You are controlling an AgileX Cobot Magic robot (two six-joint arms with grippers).
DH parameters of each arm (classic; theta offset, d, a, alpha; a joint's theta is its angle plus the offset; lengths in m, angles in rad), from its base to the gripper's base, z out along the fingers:
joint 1: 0 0.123 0 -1.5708
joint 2: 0.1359 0 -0.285 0
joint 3: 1.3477 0 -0.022 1.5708
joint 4: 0 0.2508 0 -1.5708
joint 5: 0 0 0.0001 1.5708
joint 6: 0 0.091 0 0
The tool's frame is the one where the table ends.
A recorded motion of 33 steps. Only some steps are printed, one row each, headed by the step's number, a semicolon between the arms.
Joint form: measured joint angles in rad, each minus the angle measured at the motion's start. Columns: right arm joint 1, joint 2, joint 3, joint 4, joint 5, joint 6; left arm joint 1, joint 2, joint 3, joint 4, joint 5, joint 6.
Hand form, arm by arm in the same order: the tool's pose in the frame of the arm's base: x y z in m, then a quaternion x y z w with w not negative. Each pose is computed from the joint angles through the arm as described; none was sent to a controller.
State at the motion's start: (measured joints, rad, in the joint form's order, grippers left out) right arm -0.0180 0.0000 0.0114 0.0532 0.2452 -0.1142; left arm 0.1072 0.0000 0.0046 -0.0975 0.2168 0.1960
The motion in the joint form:
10: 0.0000 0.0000 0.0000 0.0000 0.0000 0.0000; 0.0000 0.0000 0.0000 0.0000 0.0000 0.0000
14: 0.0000 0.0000 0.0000 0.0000 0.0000 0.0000; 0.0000 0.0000 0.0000 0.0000 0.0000 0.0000
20: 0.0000 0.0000 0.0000 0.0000 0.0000 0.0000; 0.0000 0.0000 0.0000 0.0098 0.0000 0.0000
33: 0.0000 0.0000 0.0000 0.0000 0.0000 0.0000; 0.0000 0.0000 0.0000 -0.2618 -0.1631 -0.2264
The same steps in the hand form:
10: 0.0557 0.0002 0.1871 -0.02120 0.76399 -0.02105 0.64454; 0.0558 0.0041 0.1920 0.00447 0.75258 0.06050 0.65570
14: 0.0557 0.0002 0.1871 -0.02120 0.76399 -0.02105 0.64454; 0.0558 0.0041 0.1920 0.00447 0.75258 0.06050 0.65570
20: 0.0557 0.0002 0.1871 -0.02120 0.76399 -0.02105 0.64454; 0.0558 0.0043 0.1920 0.00739 0.75262 0.06442 0.65526
33: 0.0557 0.0002 0.1871 -0.02120 0.76399 -0.02105 0.64454; 0.0566 0.0043 0.2071 -0.16431 0.67591 -0.10747 0.71035

